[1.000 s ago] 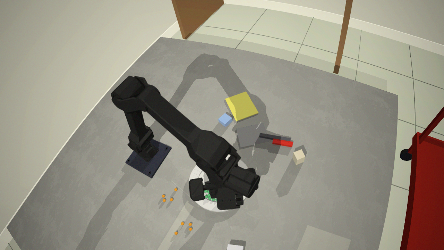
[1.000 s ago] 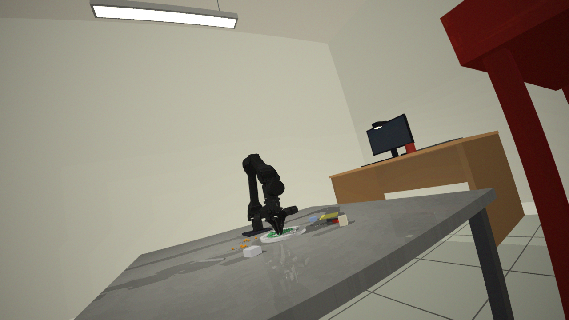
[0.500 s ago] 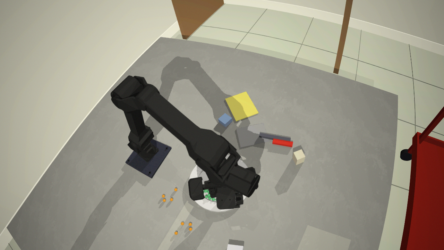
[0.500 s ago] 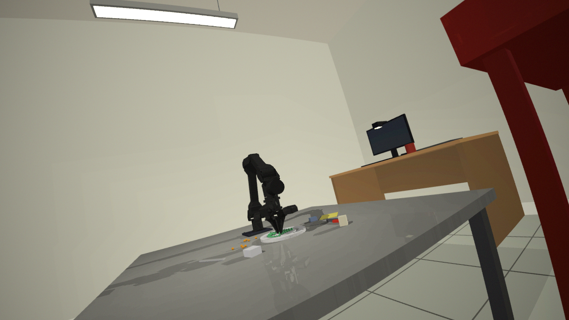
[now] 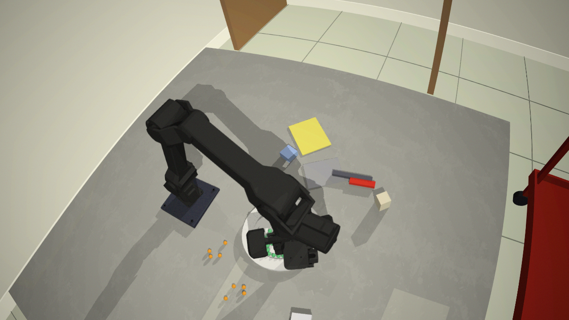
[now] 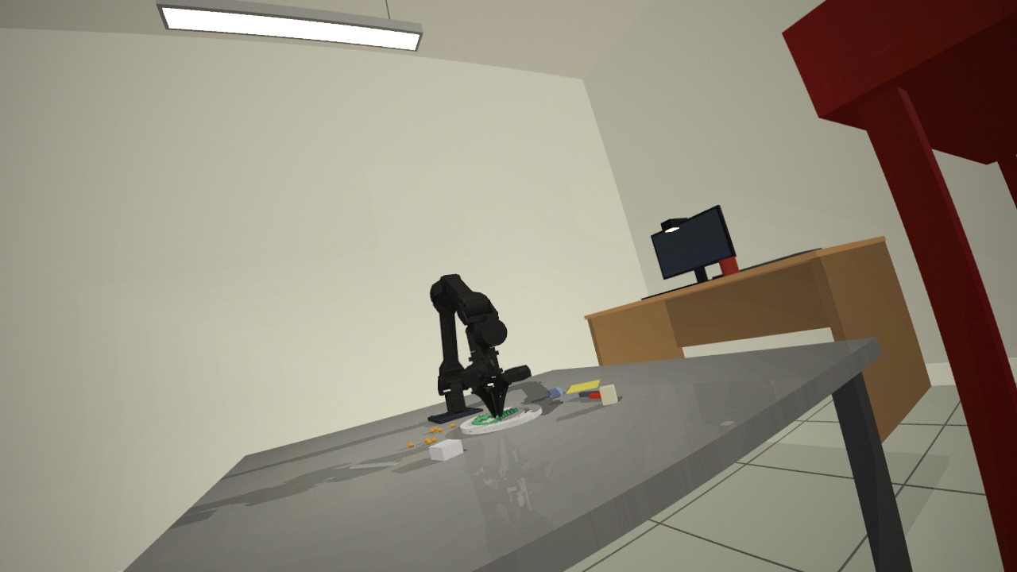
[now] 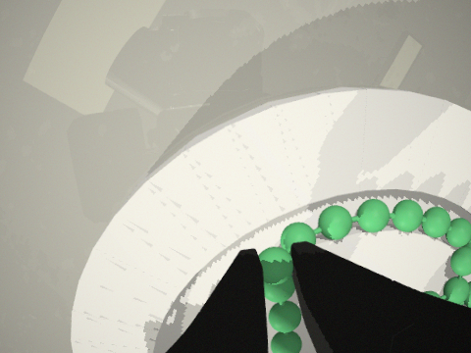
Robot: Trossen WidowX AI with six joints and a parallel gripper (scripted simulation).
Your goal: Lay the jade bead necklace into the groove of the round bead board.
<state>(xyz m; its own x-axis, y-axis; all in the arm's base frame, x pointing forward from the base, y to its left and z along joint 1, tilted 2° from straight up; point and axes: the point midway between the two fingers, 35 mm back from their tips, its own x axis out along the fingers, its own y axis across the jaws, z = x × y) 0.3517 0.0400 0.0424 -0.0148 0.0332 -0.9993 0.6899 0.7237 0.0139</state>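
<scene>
My gripper tip is 60 mm past the inner disc, 20 mm to the right of it and 10 mm above it. Also, from my gripper tip: grey sheet: 80 mm behind, 230 mm to the left, 20 mm below; cream cube: 110 mm ahead, 230 mm to the left; bead board: 60 mm behind, 20 mm to the left, 20 mm below.
</scene>
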